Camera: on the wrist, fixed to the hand. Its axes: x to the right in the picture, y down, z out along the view.
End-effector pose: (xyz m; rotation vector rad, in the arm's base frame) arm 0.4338 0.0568 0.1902 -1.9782 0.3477 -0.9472
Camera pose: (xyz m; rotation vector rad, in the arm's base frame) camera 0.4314 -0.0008 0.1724 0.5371 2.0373 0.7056
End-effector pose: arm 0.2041 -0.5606 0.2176 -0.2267 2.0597 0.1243
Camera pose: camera 0.1572 -0.5229 0.2125 -2.5047 -0.5832 -1.1508
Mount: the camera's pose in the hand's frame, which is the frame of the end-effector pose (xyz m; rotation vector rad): 0.0222 0.0469 -0.0309 0.2975 0.4885 3.0263
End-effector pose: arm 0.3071 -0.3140 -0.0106 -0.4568 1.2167 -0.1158
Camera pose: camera 0.2792 -0.2874 -0.0571 1.9836 1.0844 2.1578
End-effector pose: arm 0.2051 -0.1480 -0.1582 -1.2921 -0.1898 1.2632
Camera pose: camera 0.2085 -0.1603 -0.2172 0.3106 -1.7257 -1.3337
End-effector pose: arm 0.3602 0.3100 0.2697 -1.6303 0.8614 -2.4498
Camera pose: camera 0.3126 0.2753 0.2566 0.8380 0.9883 -0.2129
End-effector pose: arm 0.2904 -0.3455 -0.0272 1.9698 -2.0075 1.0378
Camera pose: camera 0.2331 -0.3512 -0.0090 1.8197 1.6493 -0.6643
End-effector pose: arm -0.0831 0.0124 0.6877 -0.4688 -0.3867 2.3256
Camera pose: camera -0.1125 -0.0002 0.6365 0.5535 -0.6745 -0.7790
